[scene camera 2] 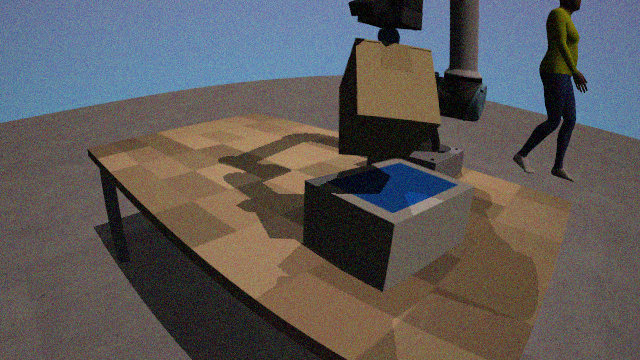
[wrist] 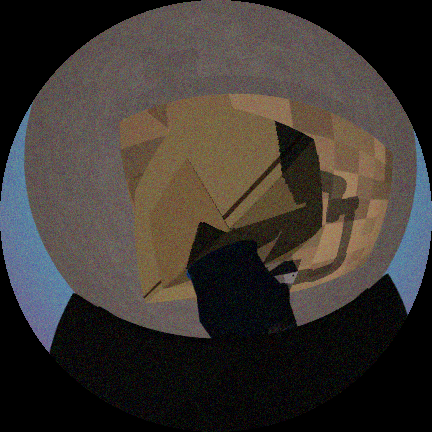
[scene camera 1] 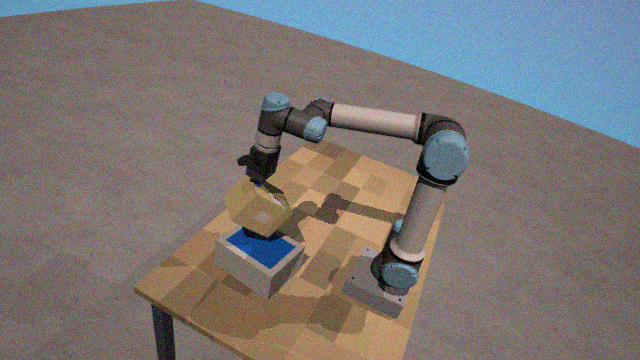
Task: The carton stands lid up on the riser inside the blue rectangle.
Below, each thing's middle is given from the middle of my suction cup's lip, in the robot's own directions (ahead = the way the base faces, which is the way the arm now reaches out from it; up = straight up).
The cardboard carton (scene camera 2: 388, 102) is 1 cm behind my suction cup, 1 cm to the right of it and 10 cm below it. Round my suction cup: grey riser (scene camera 2: 383, 222) 5 cm behind, 1 cm to the left, 30 cm below.
